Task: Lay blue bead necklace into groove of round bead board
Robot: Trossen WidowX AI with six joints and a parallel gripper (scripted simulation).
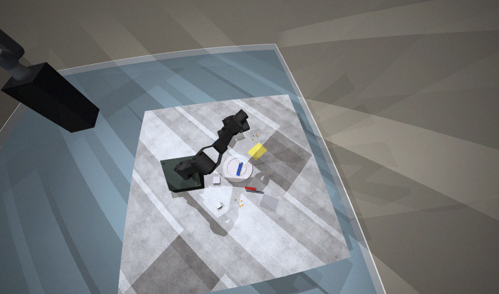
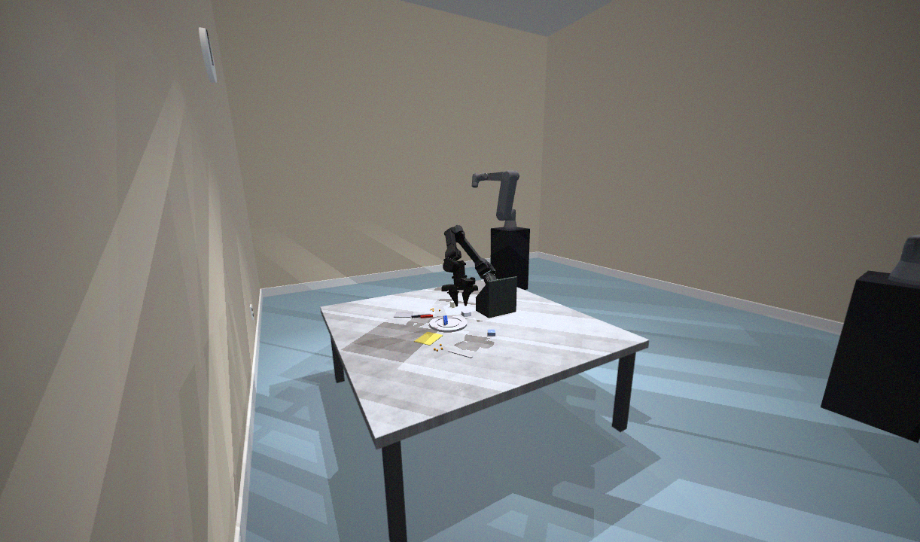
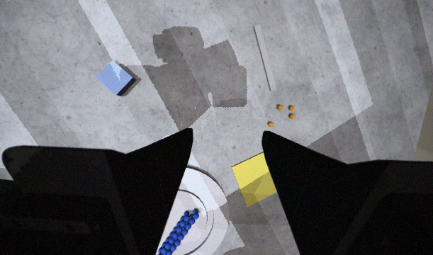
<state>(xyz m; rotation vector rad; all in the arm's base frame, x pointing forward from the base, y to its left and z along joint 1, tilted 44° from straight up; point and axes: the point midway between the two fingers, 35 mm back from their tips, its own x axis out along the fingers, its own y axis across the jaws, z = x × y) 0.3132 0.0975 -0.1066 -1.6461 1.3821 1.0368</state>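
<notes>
Now: the round white bead board 18 cm to the right of my gripper tip, 15 cm below it and 3 cm behind it. Round my gripper tip: thin rod 16 cm below, 13 cm to the left, 10 cm ahead; then blue block 15 cm below, 14 cm behind, 5 cm to the left; then yellow sheet 16 cm below, 14 cm ahead, 9 cm to the right.
</notes>
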